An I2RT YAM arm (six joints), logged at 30 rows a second.
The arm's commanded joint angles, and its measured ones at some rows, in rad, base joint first. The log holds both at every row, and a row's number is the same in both.
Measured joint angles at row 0: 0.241 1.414 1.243 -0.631 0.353 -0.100
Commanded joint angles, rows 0 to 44: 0.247 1.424 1.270 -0.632 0.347 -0.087; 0.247 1.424 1.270 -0.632 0.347 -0.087; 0.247 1.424 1.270 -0.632 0.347 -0.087; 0.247 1.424 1.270 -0.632 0.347 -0.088; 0.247 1.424 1.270 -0.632 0.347 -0.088; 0.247 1.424 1.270 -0.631 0.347 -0.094; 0.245 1.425 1.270 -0.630 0.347 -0.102; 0.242 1.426 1.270 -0.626 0.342 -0.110; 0.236 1.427 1.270 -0.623 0.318 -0.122; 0.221 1.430 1.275 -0.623 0.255 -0.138; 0.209 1.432 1.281 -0.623 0.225 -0.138; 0.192 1.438 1.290 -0.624 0.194 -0.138; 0.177 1.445 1.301 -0.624 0.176 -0.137; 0.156 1.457 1.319 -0.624 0.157 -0.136; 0.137 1.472 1.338 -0.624 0.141 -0.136; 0.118 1.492 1.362 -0.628 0.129 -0.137; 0.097 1.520 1.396 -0.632 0.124 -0.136; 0.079 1.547 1.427 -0.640 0.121 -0.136; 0.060 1.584 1.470 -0.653 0.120 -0.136; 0.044 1.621 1.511 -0.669 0.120 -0.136; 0.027 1.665 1.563 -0.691 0.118 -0.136; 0.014 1.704 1.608 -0.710 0.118 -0.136; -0.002 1.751 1.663 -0.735 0.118 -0.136; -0.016 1.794 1.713 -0.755 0.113 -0.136; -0.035 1.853 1.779 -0.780 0.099 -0.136; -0.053 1.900 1.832 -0.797 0.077 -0.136; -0.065 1.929 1.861 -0.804 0.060 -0.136; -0.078 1.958 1.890 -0.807 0.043 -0.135; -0.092 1.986 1.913 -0.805 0.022 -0.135; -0.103 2.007 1.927 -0.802 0.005 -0.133; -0.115 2.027 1.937 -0.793 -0.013 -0.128; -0.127 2.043 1.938 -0.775 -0.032 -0.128; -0.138 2.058 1.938 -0.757 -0.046 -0.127; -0.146 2.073 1.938 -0.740 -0.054 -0.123; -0.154 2.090 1.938 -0.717 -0.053 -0.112; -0.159 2.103 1.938 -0.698 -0.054 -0.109; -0.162 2.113 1.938 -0.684 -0.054 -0.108; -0.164 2.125 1.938 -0.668 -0.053 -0.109; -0.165 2.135 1.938 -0.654 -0.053 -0.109; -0.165 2.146 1.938 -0.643 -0.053 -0.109; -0.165 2.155 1.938 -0.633 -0.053 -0.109; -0.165 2.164 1.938 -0.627 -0.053 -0.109; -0.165 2.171 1.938 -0.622 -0.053 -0.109; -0.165 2.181 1.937 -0.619 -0.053 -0.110; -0.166 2.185 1.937 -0.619 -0.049 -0.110
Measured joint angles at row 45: -0.170 2.159 1.910 -0.623 -0.033 -0.115
